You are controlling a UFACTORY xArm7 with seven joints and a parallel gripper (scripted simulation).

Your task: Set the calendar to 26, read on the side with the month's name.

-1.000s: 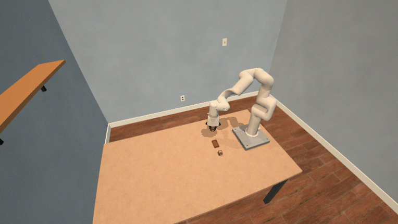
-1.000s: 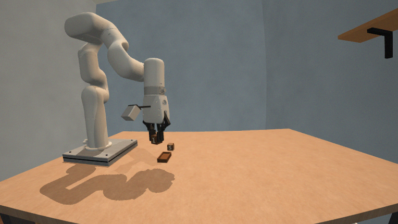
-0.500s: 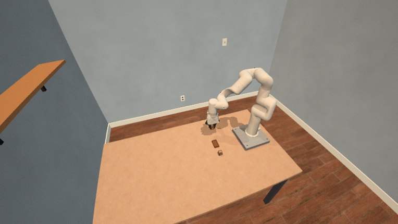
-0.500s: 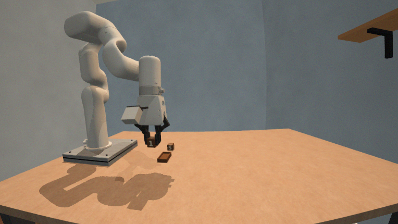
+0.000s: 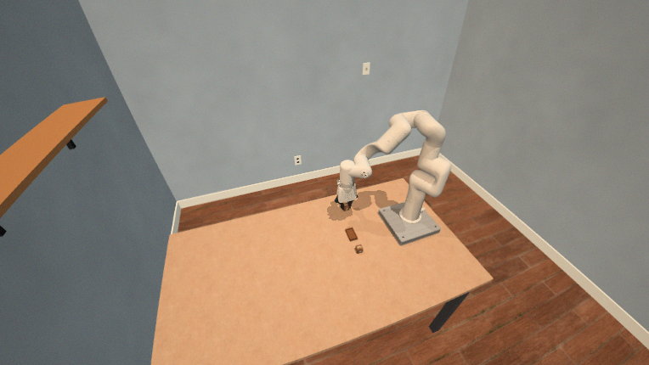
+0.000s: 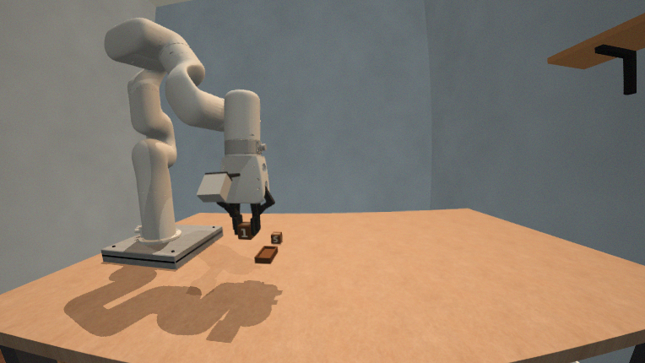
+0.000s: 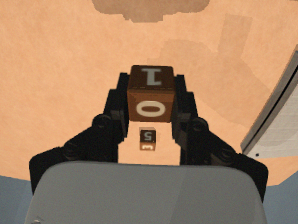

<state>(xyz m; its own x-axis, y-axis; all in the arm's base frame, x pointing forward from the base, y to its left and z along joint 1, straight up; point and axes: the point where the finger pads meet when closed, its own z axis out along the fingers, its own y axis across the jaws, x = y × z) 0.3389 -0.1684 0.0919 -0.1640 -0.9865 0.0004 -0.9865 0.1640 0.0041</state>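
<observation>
Right now the brown tray is 20 mm ahead of my hand, 110 mm to the left of it and 120 mm below it. Also, from my hand: brown cube (10 mm below).
</observation>
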